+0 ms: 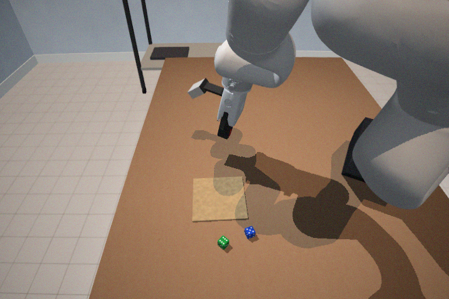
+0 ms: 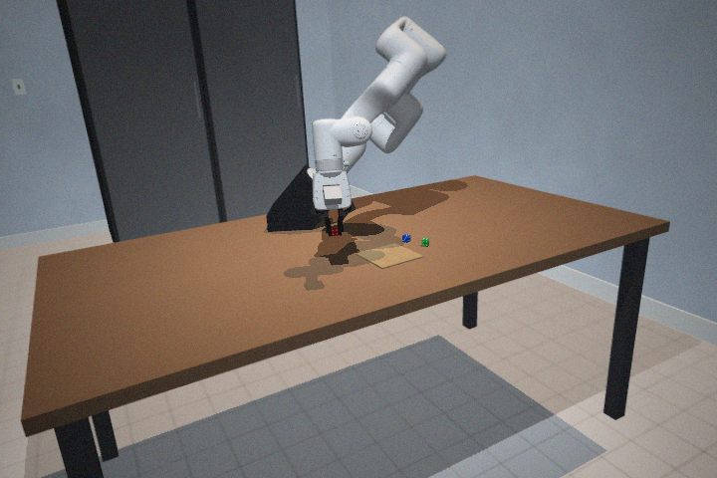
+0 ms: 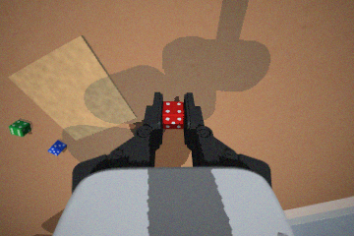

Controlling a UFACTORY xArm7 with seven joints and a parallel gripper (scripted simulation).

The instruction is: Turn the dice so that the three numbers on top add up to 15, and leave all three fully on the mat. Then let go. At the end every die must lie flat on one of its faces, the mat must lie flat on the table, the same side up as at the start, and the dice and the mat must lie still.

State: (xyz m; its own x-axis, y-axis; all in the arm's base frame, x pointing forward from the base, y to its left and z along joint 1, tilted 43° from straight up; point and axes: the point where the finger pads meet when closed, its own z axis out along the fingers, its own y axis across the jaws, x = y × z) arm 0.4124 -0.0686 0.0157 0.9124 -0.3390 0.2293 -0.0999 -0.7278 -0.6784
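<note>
The red die lies 10 mm below my hand. Also, from my hand: blue die 120 mm behind, 250 mm to the left, 100 mm below; tan mat 20 mm behind, 160 mm to the left, 110 mm below; green die 70 mm behind, 290 mm to the left, 100 mm below.
</note>
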